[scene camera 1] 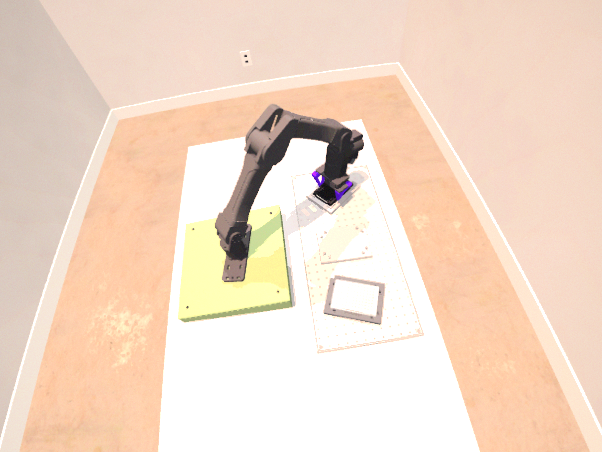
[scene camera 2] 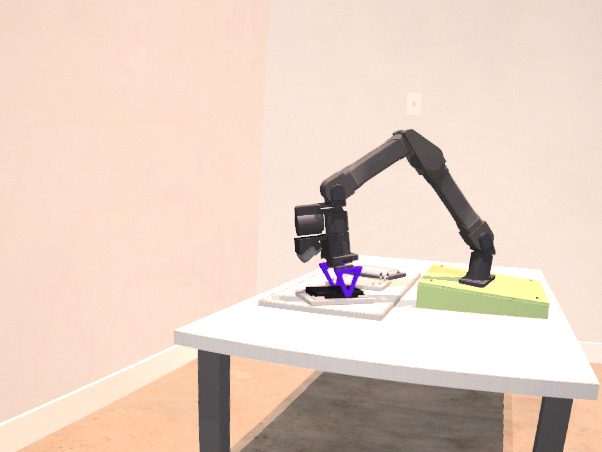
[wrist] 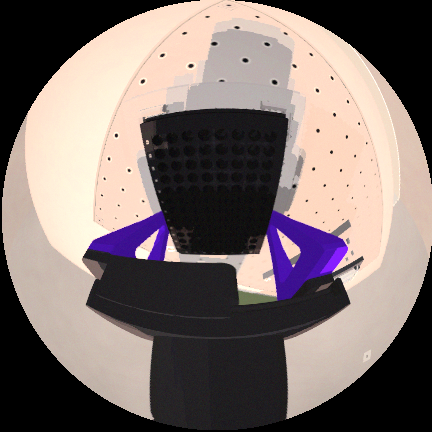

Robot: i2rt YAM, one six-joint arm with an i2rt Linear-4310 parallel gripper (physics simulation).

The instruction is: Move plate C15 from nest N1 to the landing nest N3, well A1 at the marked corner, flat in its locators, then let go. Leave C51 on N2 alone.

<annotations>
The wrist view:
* gripper: 217,214
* black well plate: 215,171, gripped by the gripper
</annotations>
